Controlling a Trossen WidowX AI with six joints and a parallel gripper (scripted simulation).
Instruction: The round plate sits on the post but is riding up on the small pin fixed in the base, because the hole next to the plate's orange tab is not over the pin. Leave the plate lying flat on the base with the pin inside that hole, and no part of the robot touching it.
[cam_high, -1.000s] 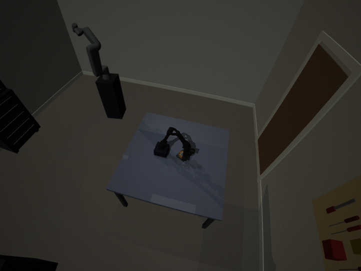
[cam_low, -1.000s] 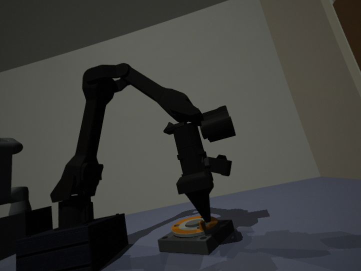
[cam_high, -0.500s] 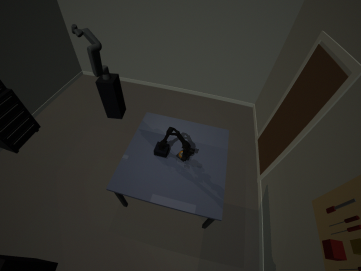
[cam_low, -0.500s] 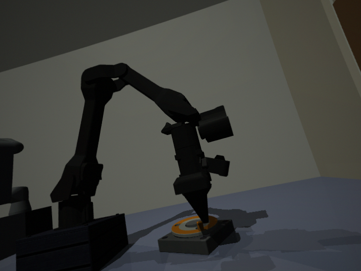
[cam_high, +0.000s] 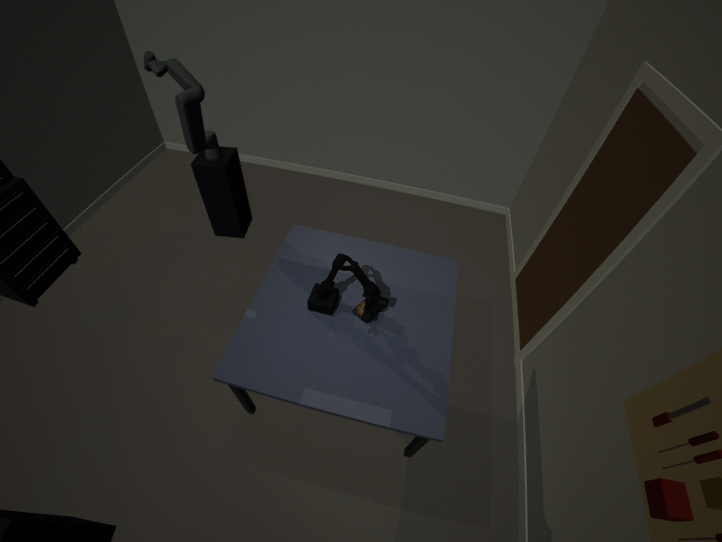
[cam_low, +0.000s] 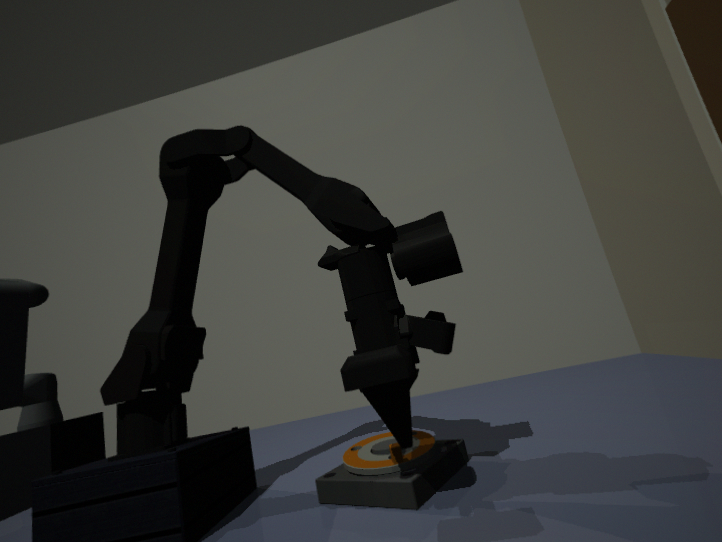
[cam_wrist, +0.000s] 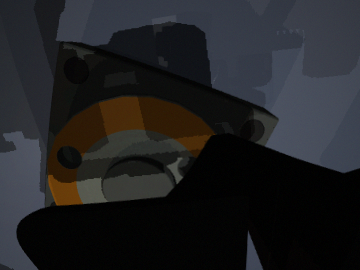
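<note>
Right now the plate is 30 mm to the left of my gripper tip, 20 mm behind it and 10 mm below it. Also, from my gripper tip: square base: 50 mm to the left, 20 mm below, 20 mm behind.
</note>
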